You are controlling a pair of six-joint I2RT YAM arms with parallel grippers.
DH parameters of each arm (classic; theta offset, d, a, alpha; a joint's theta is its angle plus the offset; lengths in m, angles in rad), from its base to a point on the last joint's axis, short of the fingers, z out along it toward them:
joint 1: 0 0.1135 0.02 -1.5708
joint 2: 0 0 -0.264 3.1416
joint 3: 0.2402 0 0.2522 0
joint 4: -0.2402 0 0.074 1.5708
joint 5: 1.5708 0 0 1.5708
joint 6: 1.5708 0.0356 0 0
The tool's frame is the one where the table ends.
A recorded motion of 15 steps. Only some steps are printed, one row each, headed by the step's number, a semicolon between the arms.
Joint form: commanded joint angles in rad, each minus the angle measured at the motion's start. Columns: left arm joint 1, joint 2, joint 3, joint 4, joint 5, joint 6; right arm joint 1, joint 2, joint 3, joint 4, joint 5, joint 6.
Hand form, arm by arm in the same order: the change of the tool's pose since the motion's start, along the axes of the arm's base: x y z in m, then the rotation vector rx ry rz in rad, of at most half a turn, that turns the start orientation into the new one. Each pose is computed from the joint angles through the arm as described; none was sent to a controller.
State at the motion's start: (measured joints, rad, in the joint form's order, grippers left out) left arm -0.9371 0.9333 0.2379 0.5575 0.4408 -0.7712; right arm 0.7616 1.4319 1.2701 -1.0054 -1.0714 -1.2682
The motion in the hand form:
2: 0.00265 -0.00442 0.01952 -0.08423 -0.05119 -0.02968; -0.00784 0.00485 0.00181 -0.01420 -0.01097 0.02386
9: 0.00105 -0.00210 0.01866 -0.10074 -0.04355 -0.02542; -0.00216 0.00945 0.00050 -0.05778 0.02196 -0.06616
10: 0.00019 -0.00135 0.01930 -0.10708 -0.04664 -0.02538; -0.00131 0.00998 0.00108 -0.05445 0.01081 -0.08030
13: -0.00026 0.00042 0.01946 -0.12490 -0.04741 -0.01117; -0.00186 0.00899 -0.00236 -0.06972 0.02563 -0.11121
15: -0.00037 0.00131 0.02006 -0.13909 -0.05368 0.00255; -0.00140 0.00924 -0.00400 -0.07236 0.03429 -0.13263
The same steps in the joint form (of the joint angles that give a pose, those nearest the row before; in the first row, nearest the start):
2: 0.0029 0.0040 0.0398 0.0652 0.0332 -0.0066; 0.0345 -0.0053 0.0047 -0.0072 0.0206 0.0056
9: 0.0029 -0.0083 0.0245 0.0851 0.0301 -0.0249; 0.0345 -0.0052 -0.0076 0.0819 0.0666 0.1574
10: 0.0014 -0.0159 0.0214 0.0882 0.0286 -0.0265; 0.0345 -0.0098 -0.0122 0.1062 0.0788 0.1743
13: 0.0029 -0.0235 0.0107 0.1113 0.0164 -0.0388; 0.0345 -0.0221 -0.0383 0.1402 0.0942 0.2234
15: 0.0029 -0.0267 0.0046 0.1311 0.0026 -0.0434; 0.0345 -0.0282 -0.0536 0.1723 0.1019 0.2602

